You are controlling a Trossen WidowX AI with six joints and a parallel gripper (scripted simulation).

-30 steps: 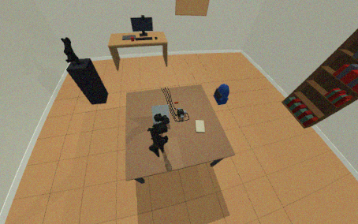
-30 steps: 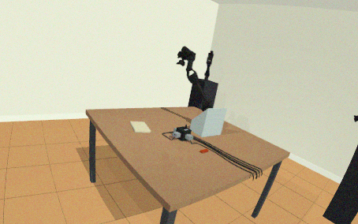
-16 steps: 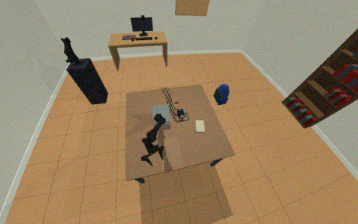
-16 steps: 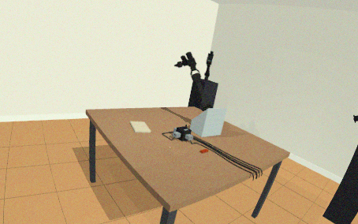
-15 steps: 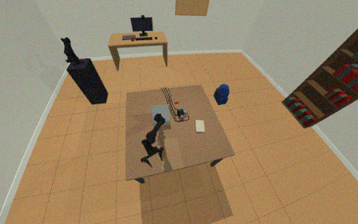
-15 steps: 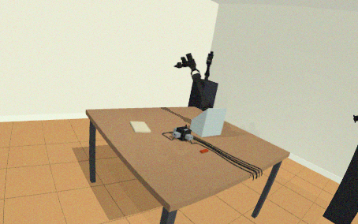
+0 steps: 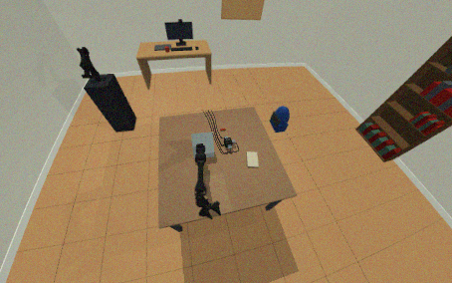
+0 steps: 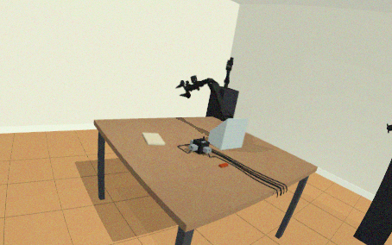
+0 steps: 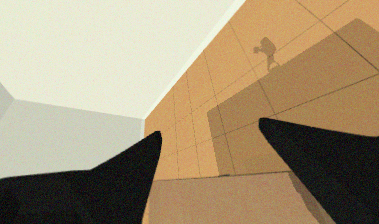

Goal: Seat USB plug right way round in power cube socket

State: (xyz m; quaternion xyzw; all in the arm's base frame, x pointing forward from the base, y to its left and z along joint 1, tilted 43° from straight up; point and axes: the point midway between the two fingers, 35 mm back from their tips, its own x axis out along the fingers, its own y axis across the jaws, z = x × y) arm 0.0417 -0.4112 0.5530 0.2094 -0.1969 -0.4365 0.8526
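Now: gripper tip 810 mm to the right of the socket, 250 mm short of it and 170 mm above it. The rest, counted from my gripper tip: small piece 1020 mm to the left, 240 mm ahead, 230 mm below; then pad 550 mm to the left, 480 mm ahead, 230 mm below.
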